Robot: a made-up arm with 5 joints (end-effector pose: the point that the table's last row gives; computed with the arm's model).
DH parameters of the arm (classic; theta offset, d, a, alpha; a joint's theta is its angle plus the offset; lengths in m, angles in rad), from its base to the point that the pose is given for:
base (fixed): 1.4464 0 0.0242 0
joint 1: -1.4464 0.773 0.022 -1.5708
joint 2: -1.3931 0 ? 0
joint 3: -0.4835 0 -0.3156 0
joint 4: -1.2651 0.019 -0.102 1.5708
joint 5: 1.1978 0 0.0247 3.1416
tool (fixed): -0.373 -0.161 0 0
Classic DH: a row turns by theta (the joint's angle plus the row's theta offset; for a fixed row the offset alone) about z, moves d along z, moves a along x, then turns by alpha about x.
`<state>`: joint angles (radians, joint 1 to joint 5).
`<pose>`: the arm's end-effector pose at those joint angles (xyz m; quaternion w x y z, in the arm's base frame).
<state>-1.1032 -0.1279 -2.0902 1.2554 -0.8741</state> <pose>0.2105 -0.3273 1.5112 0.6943 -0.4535 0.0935 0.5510</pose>
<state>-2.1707 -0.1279 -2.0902 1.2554 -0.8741</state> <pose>-0.2047 -0.3272 1.5112 0.8780 -0.3429 0.3112 0.1211</pose>
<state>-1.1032 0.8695 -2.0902 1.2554 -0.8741</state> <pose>0.4106 -0.7236 0.8499 0.7832 0.0169 -0.0035 0.6216</pose>
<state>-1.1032 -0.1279 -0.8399 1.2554 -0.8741</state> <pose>0.1977 -0.3020 1.0123 0.7752 0.1403 -0.0289 0.6152</pose>
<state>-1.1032 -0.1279 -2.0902 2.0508 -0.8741</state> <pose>0.1777 -0.2624 1.3930 0.7806 -0.0819 0.0169 0.6195</pose>
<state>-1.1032 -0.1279 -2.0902 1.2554 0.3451</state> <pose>0.2314 -0.3313 1.5298 0.8847 -0.4253 -0.1830 0.0543</pose>
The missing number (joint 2, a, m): 0.509
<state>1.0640 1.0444 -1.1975 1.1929 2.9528</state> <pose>0.2763 0.5124 0.4831 0.8569 -0.4670 0.1693 -0.1374</pose>
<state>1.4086 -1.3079 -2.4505 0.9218 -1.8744</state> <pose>-0.1168 -0.6865 1.3590 0.1147 0.8413 0.5187 -0.0995</pose>
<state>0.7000 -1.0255 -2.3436 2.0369 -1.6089</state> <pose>-0.2667 -0.1912 1.4206 0.2836 0.5844 0.2008 -0.7333</pose>
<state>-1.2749 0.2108 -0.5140 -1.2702 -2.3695</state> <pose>0.1616 -0.5090 1.0780 0.1666 -0.3604 0.6095 0.6862</pose>
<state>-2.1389 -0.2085 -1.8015 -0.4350 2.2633</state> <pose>-0.1195 -0.1889 1.6997 0.0527 -0.6221 -0.7047 -0.3371</pose>
